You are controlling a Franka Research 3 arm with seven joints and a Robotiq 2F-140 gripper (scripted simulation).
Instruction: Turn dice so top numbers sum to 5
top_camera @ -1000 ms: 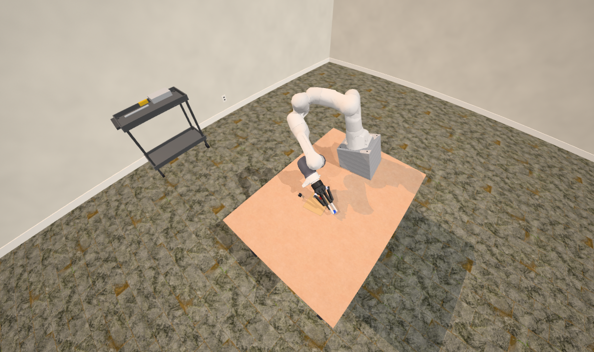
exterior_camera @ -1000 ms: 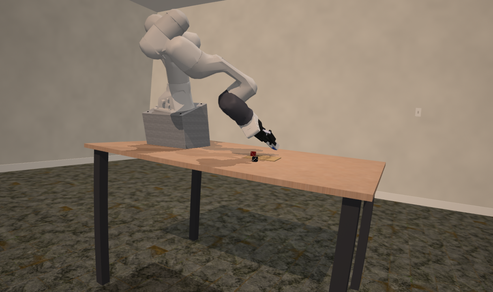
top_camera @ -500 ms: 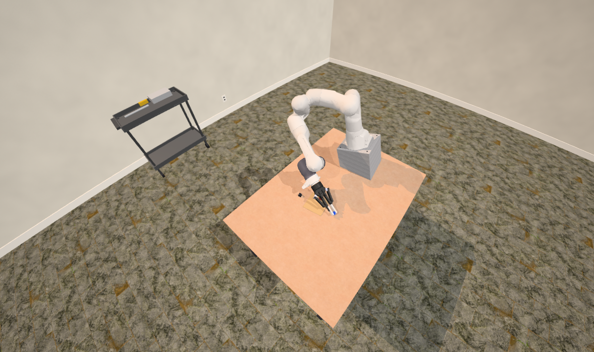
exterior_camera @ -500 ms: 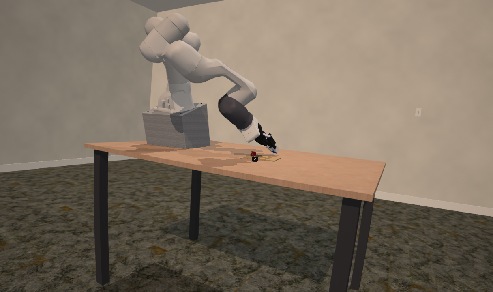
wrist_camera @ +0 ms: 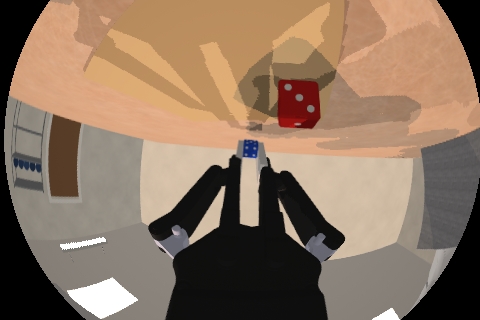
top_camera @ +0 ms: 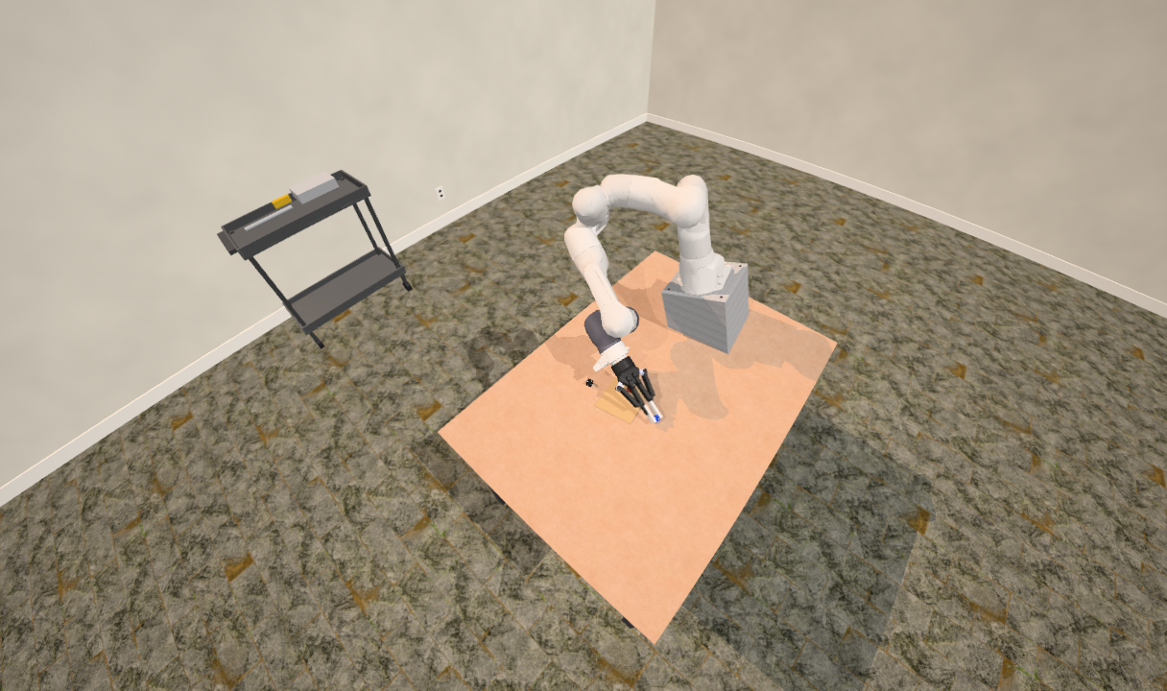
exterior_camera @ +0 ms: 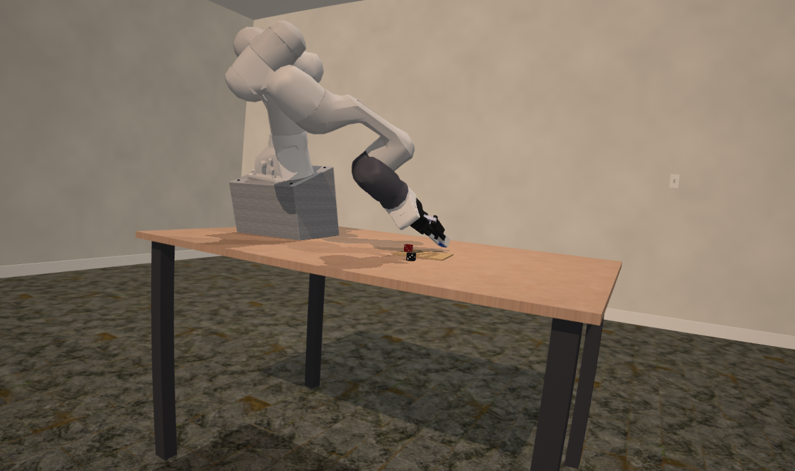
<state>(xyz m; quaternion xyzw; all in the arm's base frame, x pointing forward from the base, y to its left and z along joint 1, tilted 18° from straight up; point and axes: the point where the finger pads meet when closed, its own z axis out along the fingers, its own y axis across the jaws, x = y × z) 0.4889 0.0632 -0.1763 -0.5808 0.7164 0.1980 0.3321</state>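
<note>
Right now the blue die is 1 cm ahead of my hand, 2 cm to the left of it and 2 cm below it. From my hand the other things lie so: black die (2 cm ahead, 25 cm to the right, 3 cm below); then tan mat (12 cm to the right, 4 cm below); then red die (5 cm behind, 12 cm to the right, 3 cm below).
</note>
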